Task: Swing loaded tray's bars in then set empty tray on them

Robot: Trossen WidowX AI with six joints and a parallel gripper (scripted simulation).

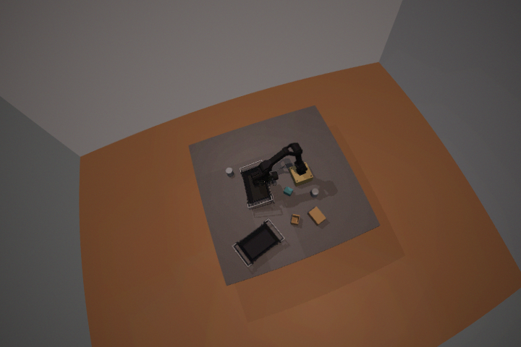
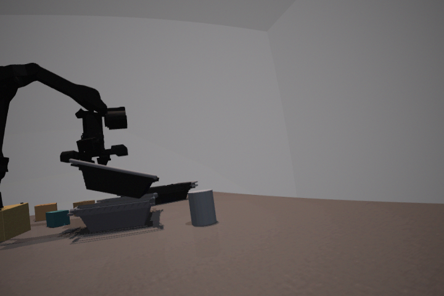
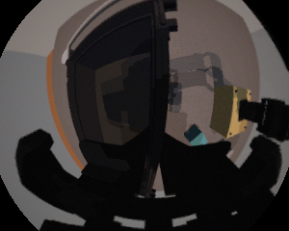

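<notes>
Right now my gripper tip is 80 mm short of the black tray, 20 mm to the left of it and 10 mm below it. Also, from my gripper tip: tan box (80 mm behind, 350 mm to the left, 100 mm below); teal block (140 mm behind, 120 mm to the left, 100 mm below); flat tan block (240 mm behind, 410 mm to the left, 90 mm below).
</notes>
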